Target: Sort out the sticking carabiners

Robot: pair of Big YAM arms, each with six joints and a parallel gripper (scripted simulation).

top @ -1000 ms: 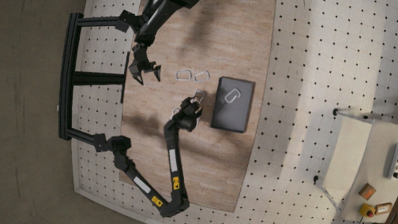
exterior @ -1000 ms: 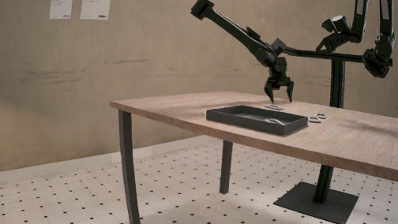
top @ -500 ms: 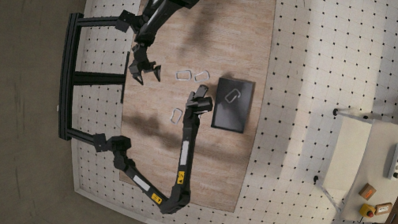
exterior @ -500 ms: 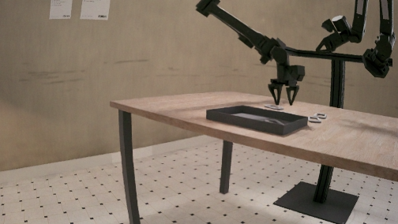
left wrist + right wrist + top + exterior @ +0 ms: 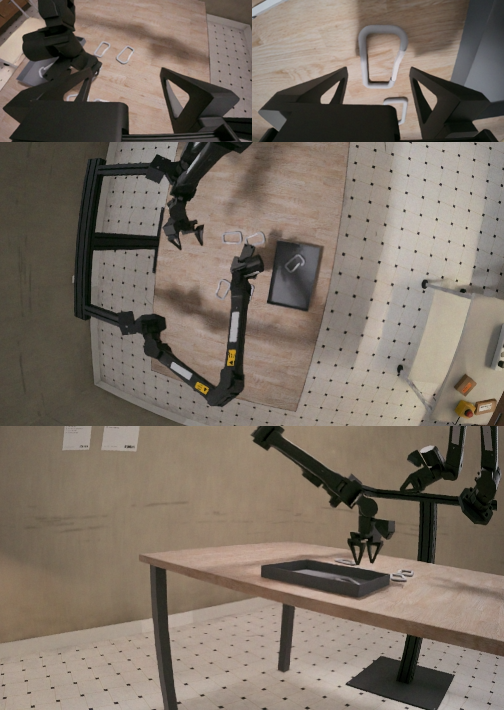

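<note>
Now: the grey tray 21 cm ahead of my right hand, 3 cm below it and 2 cm to the left of it.
</note>
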